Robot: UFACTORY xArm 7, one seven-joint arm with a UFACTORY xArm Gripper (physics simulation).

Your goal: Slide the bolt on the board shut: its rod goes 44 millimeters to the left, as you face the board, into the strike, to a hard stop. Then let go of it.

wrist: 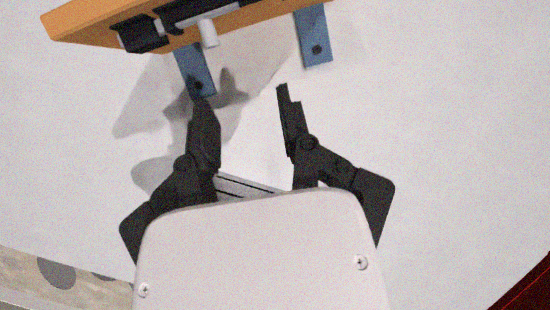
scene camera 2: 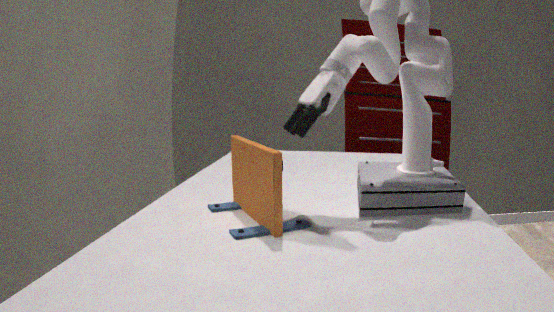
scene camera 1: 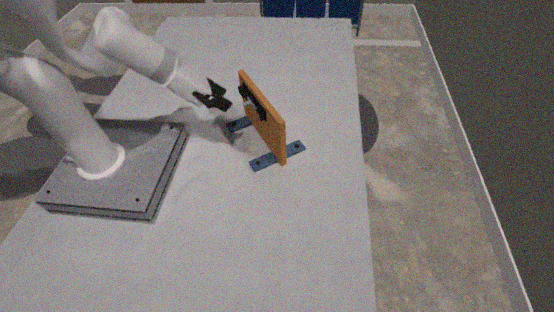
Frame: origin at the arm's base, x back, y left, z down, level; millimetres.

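Where they show: gripper, fingertip midpoint: [wrist: 245, 105] [scene camera 2: 292, 132] [scene camera 1: 225, 100]; arm's base, origin of the base link: [scene camera 2: 415, 171] [scene camera 1: 102, 162].
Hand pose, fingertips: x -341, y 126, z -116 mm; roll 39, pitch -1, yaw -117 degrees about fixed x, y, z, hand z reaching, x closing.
Note:
Things, the pixels of their top centre, and the offset from my fingertips. "pt": a spot on its surface instead. Level surfaces: height alone.
- orange board, middle of its top: [scene camera 2: 252, 142] [scene camera 1: 259, 94] dx -80, dy +48, dz +16 mm
- pale rod, middle of its top: [wrist: 174, 20] dx -42, dy +77, dz +46 mm
- black strike, surface spot: [wrist: 142, 36] pt dx -23, dy +98, dz +40 mm
- pale knob, middle of its top: [wrist: 206, 31] dx -41, dy +49, dz +44 mm
- table, its level: dz +187 mm
The orange board [scene camera 1: 272, 122] [scene camera 2: 252, 185] [wrist: 80, 26] stands upright on blue feet. Its bolt housing [scene camera 1: 257, 106] [wrist: 175, 13] is black. In the wrist view the pale rod [wrist: 160, 27] spans the gap between the housing and the black strike [wrist: 142, 36] at the left. A pale knob [wrist: 208, 34] sticks out from the housing. How deep the rod sits in the strike is hard to tell. My gripper [scene camera 1: 227, 97] [scene camera 2: 295, 131] [wrist: 245, 105] is open, with nothing between its fingers. It is apart from the knob and hangs in front of the bolt side of the board.
The blue feet [scene camera 1: 267, 161] [scene camera 2: 250, 231] [wrist: 314, 40] stick out from under the board along the table [scene camera 1: 200, 265] [scene camera 2: 200, 280]. The arm's grey base [scene camera 1: 115, 187] [scene camera 2: 410, 200] stands on the table. A red cabinet [scene camera 2: 395, 122] is behind the arm.

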